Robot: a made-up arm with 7 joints. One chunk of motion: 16 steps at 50 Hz.
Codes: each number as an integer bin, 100 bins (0 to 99) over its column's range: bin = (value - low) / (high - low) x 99, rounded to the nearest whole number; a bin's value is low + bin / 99 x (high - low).
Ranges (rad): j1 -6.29..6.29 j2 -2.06..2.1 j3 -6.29..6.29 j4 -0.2..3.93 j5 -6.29..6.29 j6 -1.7..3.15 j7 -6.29..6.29
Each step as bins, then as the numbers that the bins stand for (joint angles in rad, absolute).
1 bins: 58 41 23 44 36 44 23
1 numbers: 1.0801 -0.3372 -3.3674 1.6356 -1.7155 0.4556 -3.3674
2 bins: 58 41 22 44 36 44 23
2 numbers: 1.0801 -0.3372 -3.4944 1.6356 -1.7155 0.4556 -3.3674
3 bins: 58 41 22 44 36 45 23
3 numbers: 1.0801 -0.3372 -3.4944 1.6356 -1.7155 0.5045 -3.3674
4 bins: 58 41 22 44 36 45 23
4 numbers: 1.0801 -0.3372 -3.4944 1.6356 -1.7155 0.5045 -3.3674
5 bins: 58 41 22 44 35 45 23
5 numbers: 1.0801 -0.3372 -3.4944 1.6356 -1.8425 0.5045 -3.3674
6 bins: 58 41 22 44 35 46 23
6 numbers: 1.0801 -0.3372 -3.4944 1.6356 -1.8425 0.5535 -3.3674
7 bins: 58 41 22 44 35 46 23
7 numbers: 1.0801 -0.3372 -3.4944 1.6356 -1.8425 0.5535 -3.3674
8 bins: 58 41 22 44 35 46 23
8 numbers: 1.0801 -0.3372 -3.4944 1.6356 -1.8425 0.5535 -3.3674
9 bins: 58 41 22 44 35 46 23
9 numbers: 1.0801 -0.3372 -3.4944 1.6356 -1.8425 0.5535 -3.3674
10 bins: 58 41 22 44 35 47 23
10 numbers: 1.0801 -0.3372 -3.4944 1.6356 -1.8425 0.6025 -3.3674
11 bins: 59 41 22 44 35 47 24
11 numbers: 1.2072 -0.3372 -3.4944 1.6356 -1.8425 0.6025 -3.2403
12 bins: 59 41 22 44 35 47 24
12 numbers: 1.2072 -0.3372 -3.4944 1.6356 -1.8425 0.6025 -3.2403
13 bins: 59 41 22 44 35 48 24
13 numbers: 1.2072 -0.3372 -3.4944 1.6356 -1.8425 0.6515 -3.2403
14 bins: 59 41 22 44 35 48 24
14 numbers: 1.2072 -0.3372 -3.4944 1.6356 -1.8425 0.6515 -3.2403
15 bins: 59 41 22 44 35 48 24
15 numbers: 1.2072 -0.3372 -3.4944 1.6356 -1.8425 0.6515 -3.2403
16 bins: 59 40 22 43 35 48 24
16 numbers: 1.2072 -0.3792 -3.4944 1.5938 -1.8425 0.6515 -3.2403
